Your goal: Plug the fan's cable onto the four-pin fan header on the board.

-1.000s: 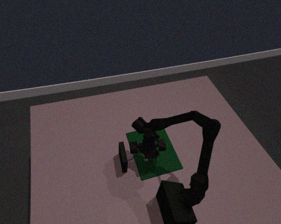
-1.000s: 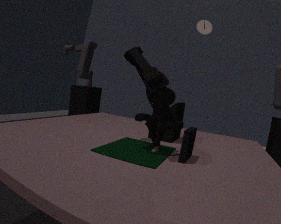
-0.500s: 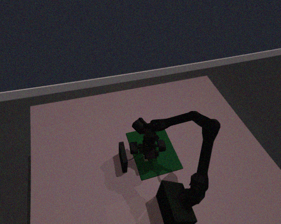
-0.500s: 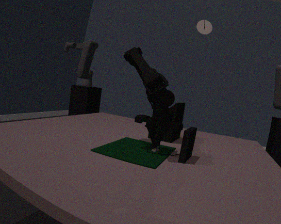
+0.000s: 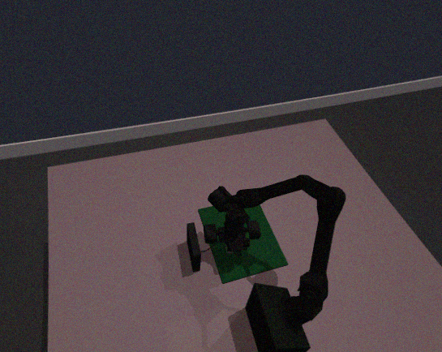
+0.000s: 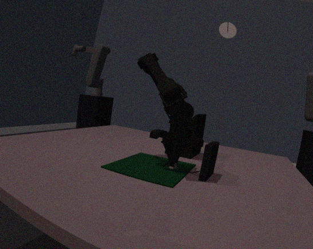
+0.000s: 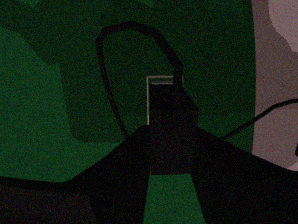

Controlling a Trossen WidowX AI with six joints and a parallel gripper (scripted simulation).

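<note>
My gripper tip is 10 mm past the black plug. Round my gripper tip: black fan (120 mm to the left, 30 mm above); then pale four-pin header (10 mm behind, 30 mm below); then green board (30 mm ahead, 60 mm to the right, 40 mm below).
</note>
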